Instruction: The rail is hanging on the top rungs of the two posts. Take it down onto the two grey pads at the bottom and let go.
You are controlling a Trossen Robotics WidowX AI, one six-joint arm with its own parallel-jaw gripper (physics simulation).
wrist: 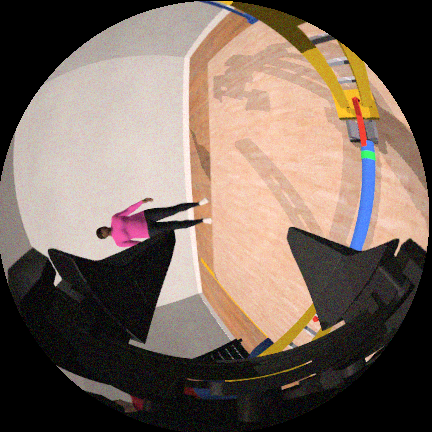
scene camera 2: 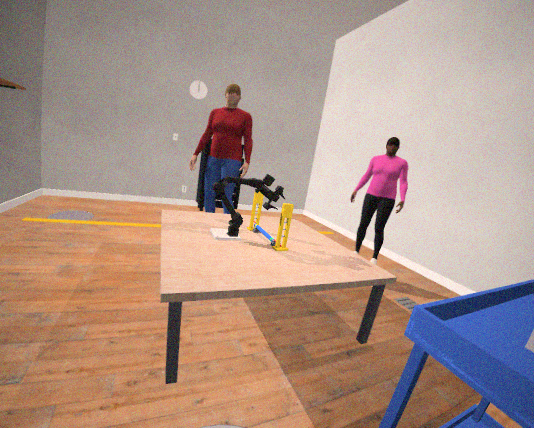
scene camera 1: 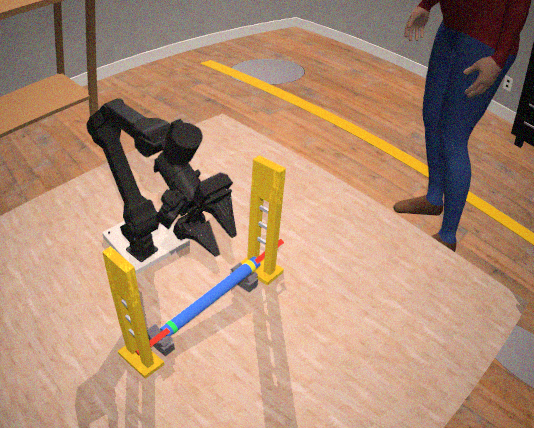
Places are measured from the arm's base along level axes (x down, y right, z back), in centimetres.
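Pixels of known places: gripper, fingertip midpoint: point(wrist: 233, 234) point(scene camera 2: 281, 204) point(scene camera 1: 226, 246); arm's base, link origin: point(scene camera 2: 232, 235) point(scene camera 1: 141, 249).
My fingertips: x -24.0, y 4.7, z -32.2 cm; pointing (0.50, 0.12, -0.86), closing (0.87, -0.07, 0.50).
Ahead of a thing's pixels: the offset from my fingertips to its middle. Level surfaces: height alone.
The blue rail {dx +22.4, dy -4.2, dz +7.8 cm} point(scene camera 1: 212, 296) point(scene camera 2: 264, 233) point(wrist: 368, 195), with red end rods and a green and a yellow band, lies low between the near yellow post {dx +10.8, dy +18.8, dz +8.2 cm} point(scene camera 1: 120, 280) point(scene camera 2: 287, 215) point(wrist: 325, 75) and the far yellow post {dx +10.8, dy -21.2, dz +7.1 cm} point(scene camera 1: 267, 180) point(scene camera 2: 257, 202). It appears to rest on the near grey pad {dx +23.6, dy +12.6, dz +8.1 cm} point(scene camera 1: 165, 346) point(wrist: 371, 131) and the far grey pad {dx +23.6, dy -15.0, dz +7.3 cm} point(scene camera 1: 246, 281), below the visible rungs. My gripper point(scene camera 1: 226, 245) point(wrist: 233, 234) is open and empty, above and apart from the rail, on the robot base's side near the far post. A finger hides part of the rail in the wrist view.
The arm's white base plate point(scene camera 1: 175, 245) point(scene camera 2: 222, 234) sits on the table {dx +25.8 cm} point(scene camera 1: 350, 340) point(scene camera 2: 215, 275) behind the rail. A person in red point(scene camera 2: 230, 130) stands beyond the table, and one in pink point(scene camera 2: 384, 175) point(wrist: 131, 227) farther off. A blue cart point(scene camera 2: 450, 345) stands at the lower right of scene camera 2.
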